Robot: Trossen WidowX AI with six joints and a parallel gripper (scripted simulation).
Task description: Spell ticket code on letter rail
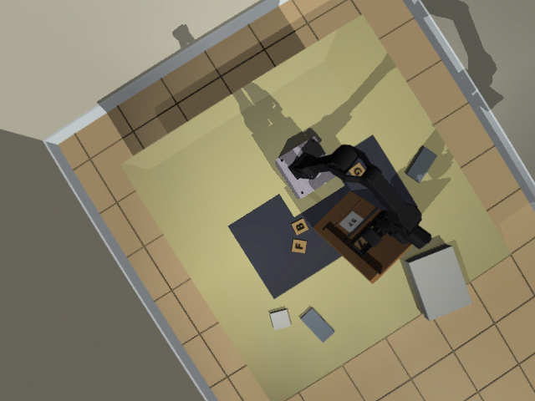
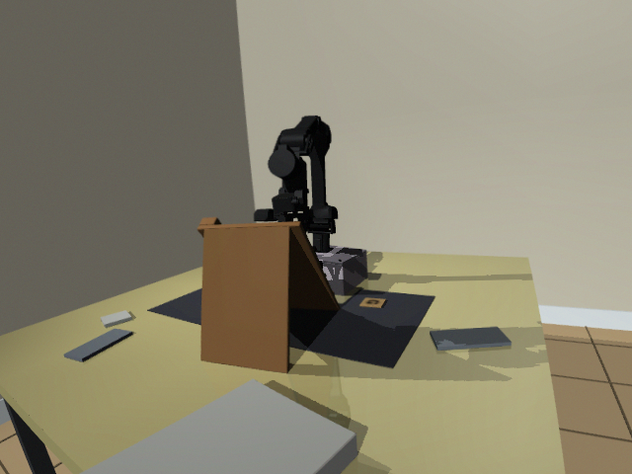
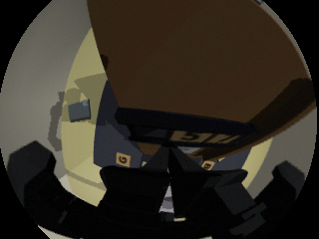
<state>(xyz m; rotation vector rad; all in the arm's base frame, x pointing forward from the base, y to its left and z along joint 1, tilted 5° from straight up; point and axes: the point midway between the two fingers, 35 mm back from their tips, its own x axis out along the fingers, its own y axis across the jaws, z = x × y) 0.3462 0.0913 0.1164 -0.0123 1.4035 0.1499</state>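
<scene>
The white ticket lies 9 cm below my gripper tip, 6 cm to the right of it and 4 cm behind it. Round my gripper tip: dark mat 19 cm below, 15 cm behind, 11 cm to the right; then small white block 56 cm to the right, 18 cm below, 13 cm ahead; then large grey box 43 cm ahead, 17 cm below, 10 cm to the left.
</scene>
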